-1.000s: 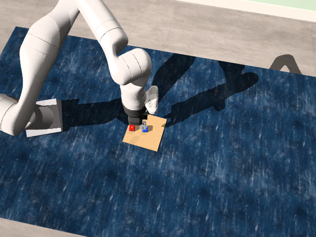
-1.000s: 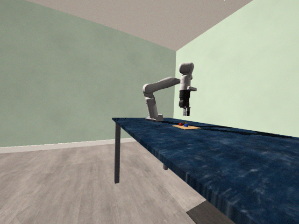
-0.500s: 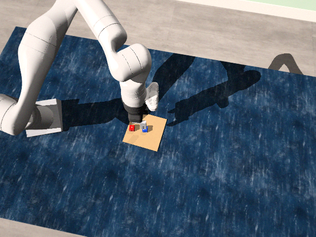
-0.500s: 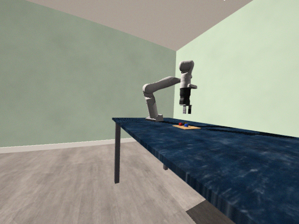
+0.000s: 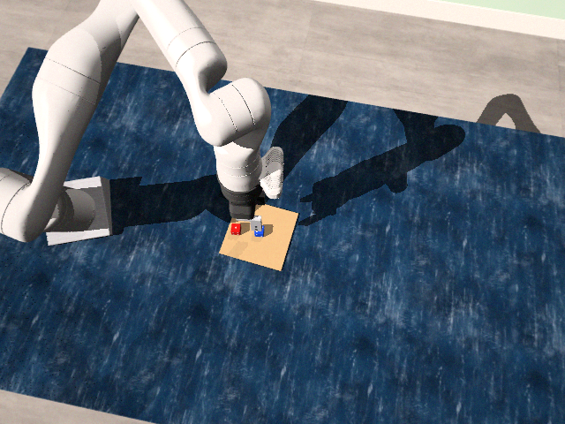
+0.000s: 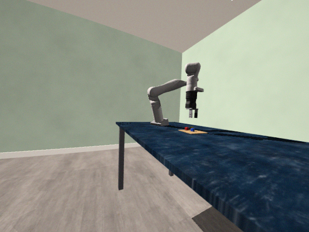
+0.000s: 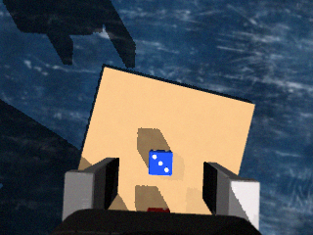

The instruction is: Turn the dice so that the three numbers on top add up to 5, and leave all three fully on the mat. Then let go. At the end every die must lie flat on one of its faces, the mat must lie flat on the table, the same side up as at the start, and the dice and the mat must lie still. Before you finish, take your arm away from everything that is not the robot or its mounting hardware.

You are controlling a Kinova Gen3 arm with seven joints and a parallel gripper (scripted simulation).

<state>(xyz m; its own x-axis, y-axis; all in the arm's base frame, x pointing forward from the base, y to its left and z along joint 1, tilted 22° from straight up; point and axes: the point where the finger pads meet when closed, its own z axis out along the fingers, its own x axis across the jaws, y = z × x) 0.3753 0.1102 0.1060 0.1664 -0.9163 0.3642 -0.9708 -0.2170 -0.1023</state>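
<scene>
My hand is 100 mm past the yellow die, 100 mm above it and 80 mm to the right of it. Also, from my hand: red die (100 mm below, 50 mm behind, 10 mm to the right); then blue die (100 mm below); then tan mat (110 mm below).
</scene>
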